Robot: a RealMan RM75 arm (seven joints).
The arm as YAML. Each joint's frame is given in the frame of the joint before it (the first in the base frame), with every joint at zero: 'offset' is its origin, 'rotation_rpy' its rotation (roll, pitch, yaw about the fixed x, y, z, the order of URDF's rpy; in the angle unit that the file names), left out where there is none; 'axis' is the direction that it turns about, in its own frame. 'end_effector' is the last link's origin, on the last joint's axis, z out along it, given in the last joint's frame.
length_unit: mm
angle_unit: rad
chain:
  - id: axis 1
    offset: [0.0, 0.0, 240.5]
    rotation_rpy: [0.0, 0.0, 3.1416]
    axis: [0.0, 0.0, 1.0]
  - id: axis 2
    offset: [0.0, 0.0, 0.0]
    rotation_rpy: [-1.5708, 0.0, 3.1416]
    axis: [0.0, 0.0, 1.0]
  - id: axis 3
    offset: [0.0, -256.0, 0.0]
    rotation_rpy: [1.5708, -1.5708, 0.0]
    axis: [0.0, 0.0, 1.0]
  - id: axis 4
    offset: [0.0, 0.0, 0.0]
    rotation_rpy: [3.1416, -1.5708, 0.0]
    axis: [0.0, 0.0, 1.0]
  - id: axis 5
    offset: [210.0, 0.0, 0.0]
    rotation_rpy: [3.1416, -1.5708, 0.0]
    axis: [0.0, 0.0, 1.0]
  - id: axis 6
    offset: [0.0, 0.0, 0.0]
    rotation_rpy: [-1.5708, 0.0, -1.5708]
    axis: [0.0, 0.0, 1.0]
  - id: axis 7
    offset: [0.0, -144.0, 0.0]
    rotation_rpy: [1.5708, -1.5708, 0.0]
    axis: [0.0, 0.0, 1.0]
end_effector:
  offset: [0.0, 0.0, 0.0]
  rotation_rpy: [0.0, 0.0, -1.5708]
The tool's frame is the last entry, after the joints.
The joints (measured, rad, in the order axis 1, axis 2, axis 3, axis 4, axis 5, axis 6, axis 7), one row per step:
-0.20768 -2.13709 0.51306 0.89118 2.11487 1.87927 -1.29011
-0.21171 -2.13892 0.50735 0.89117 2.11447 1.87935 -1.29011
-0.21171 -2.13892 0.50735 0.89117 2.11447 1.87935 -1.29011
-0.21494 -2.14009 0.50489 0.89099 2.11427 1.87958 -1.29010
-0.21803 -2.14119 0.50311 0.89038 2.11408 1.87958 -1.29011
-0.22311 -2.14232 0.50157 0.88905 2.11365 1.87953 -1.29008
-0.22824 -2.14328 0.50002 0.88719 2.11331 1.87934 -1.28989
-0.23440 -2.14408 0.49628 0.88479 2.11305 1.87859 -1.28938
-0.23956 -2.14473 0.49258 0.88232 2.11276 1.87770 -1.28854
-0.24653 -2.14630 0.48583 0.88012 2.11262 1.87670 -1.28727
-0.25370 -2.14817 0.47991 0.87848 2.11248 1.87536 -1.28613
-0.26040 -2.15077 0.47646 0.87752 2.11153 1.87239 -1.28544
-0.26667 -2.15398 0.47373 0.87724 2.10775 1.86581 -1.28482
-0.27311 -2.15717 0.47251 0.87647 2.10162 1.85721 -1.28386
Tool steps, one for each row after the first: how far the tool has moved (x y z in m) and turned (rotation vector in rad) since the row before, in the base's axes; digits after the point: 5 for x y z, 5 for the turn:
0.00083 0.00124 0.00006 0.00460 -0.00307 -0.00110
0.00000 0.00000 0.00000 0.00000 0.00000 0.00000
0.00078 0.00096 -0.00014 0.00173 -0.00197 -0.00201
0.00076 0.00091 -0.00027 0.00110 -0.00199 -0.00192
0.00123 0.00151 -0.00041 0.00081 -0.00265 -0.00381
0.00119 0.00149 -0.00044 0.00068 -0.00272 -0.00367
0.00115 0.00183 -0.00021 0.00264 -0.00292 -0.00324
0.00090 0.00153 -0.00017 0.00284 -0.00265 -0.00244
0.00124 0.00207 -0.00011 0.00533 -0.00365 -0.00296
0.00140 0.00218 -0.00023 0.00495 -0.00321 -0.00352
0.00156 0.00227 -0.00062 0.00445 -0.00257 -0.00353
0.00154 0.00273 -0.00060 0.00830 -0.00207 -0.00223
0.00170 0.00313 -0.00066 0.00999 -0.00224 -0.00260

